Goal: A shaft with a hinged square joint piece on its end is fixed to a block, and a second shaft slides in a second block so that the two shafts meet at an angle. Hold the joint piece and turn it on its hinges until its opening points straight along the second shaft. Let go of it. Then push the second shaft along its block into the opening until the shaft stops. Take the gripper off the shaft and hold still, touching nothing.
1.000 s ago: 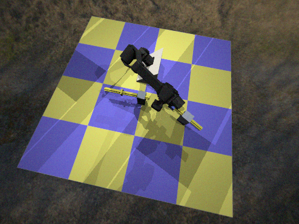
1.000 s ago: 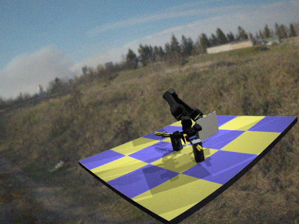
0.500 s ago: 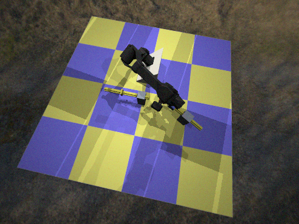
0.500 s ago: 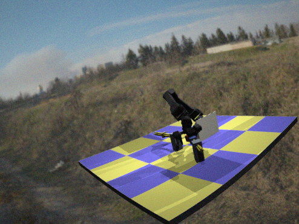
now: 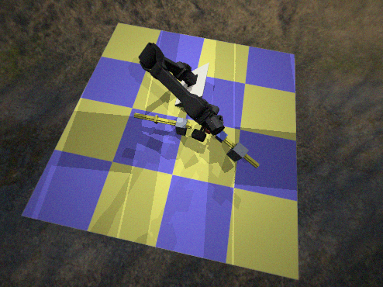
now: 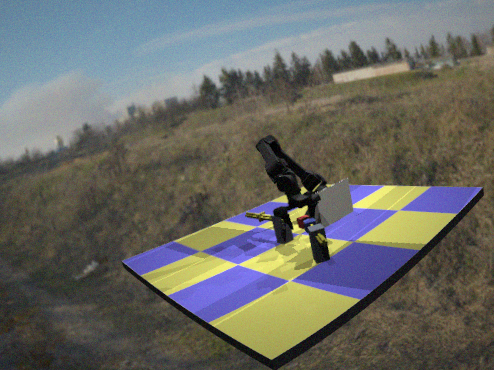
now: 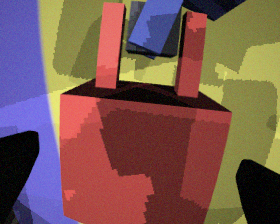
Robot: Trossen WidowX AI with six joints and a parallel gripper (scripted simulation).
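The red joint piece lies 2 cm to the left of my gripper tip and 2 cm above it.
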